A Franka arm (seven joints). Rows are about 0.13 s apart.
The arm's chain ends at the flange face. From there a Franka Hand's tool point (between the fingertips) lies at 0.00 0.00 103.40 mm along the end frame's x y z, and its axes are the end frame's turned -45 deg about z.
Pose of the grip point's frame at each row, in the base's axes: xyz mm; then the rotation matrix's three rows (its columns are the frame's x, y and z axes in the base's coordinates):
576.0, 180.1, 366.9; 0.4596, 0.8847, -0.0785; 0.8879, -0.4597, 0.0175; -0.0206, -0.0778, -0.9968
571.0, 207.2, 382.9; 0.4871, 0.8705, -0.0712; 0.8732, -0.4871, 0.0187; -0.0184, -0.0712, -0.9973
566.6, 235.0, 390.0; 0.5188, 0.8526, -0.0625; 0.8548, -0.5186, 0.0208; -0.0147, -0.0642, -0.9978
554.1, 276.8, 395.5; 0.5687, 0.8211, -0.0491; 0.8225, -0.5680, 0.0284; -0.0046, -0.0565, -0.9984
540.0, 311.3, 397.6; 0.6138, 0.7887, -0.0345; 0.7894, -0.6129, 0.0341; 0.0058, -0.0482, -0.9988
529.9, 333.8, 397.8; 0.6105, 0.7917, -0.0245; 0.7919, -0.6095, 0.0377; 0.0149, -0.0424, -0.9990
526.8, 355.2, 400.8; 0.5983, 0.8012, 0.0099; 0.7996, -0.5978, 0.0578; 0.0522, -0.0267, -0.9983
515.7, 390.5, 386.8; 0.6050, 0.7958, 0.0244; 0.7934, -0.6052, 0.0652; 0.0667, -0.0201, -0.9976
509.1, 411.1, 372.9; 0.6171, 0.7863, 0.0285; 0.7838, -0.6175, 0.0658; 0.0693, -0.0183, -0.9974
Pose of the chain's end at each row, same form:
584.1, 178.3, 470.0; 0.9506, 0.3006, -0.0785; 0.3028, -0.9529, 0.0175; -0.0696, -0.0404, -0.9968
578.4, 205.3, 486.0; 0.9600, 0.2711, -0.0712; 0.2730, -0.9619, 0.0187; -0.0634, -0.0373, -0.9973
573.1, 232.8, 493.2; 0.9697, 0.2360, -0.0625; 0.2377, -0.9711, 0.0208; -0.0558, -0.0350, -0.9978
559.2, 273.9, 498.7; 0.9827, 0.1785, -0.0491; 0.1800, -0.9832, 0.0284; -0.0432, -0.0367, -0.9984
543.6, 307.8, 500.9; 0.9917, 0.1237, -0.0345; 0.1248, -0.9916, 0.0341; -0.0300, -0.0382, -0.9988
532.4, 329.9, 501.1; 0.9915, 0.1281, -0.0245; 0.1290, -0.9909, 0.0377; -0.0194, -0.0405, -0.9990
525.8, 349.2, 504.0; 0.9896, 0.1435, 0.0099; 0.1427, -0.9881, 0.0578; 0.0180, -0.0558, -0.9983
513.2, 383.8, 490.0; 0.9905, 0.1349, 0.0244; 0.1331, -0.9890, 0.0652; 0.0330, -0.0614, -0.9976
506.2, 404.3, 476.0; 0.9924, 0.1196, 0.0285; 0.1176, -0.9909, 0.0658; 0.0361, -0.0619, -0.9974

